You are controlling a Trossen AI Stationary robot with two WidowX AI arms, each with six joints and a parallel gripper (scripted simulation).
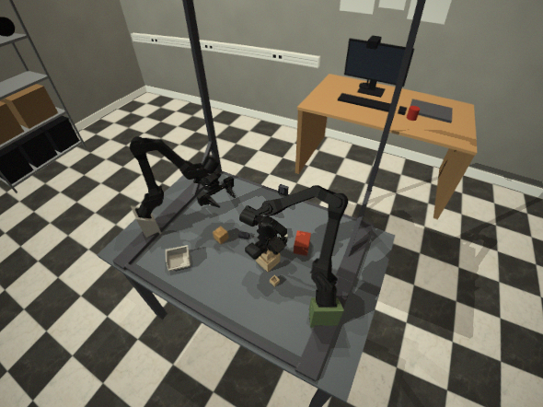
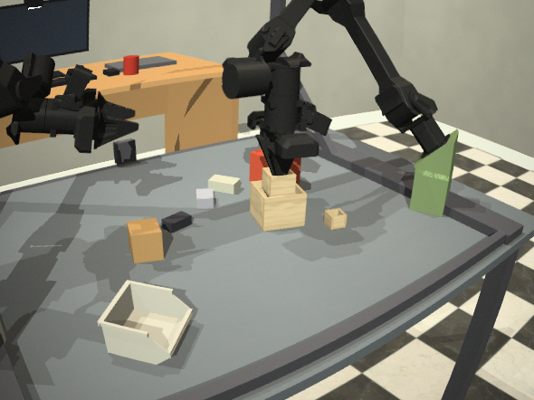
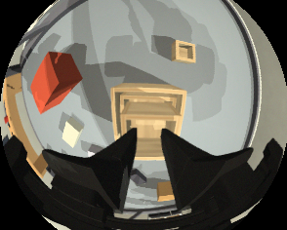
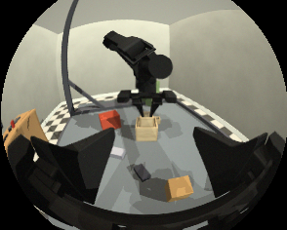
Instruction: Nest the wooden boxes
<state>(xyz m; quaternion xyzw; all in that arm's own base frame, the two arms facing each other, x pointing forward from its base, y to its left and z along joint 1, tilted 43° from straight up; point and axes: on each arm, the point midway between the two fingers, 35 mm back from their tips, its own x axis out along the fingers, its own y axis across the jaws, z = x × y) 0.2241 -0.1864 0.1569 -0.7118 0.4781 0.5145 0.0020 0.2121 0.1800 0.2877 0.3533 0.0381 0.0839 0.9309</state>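
Right now the orange cube is 7 cm ahead of my right hand, 1 cm to the left of it and 18 cm below it. Round my right hand: black block 1 cm ahead, 10 cm to the left, 20 cm below; grey piece 4 cm behind, 19 cm to the left, 20 cm below; cream block 8 cm behind, 26 cm to the left, 20 cm below.
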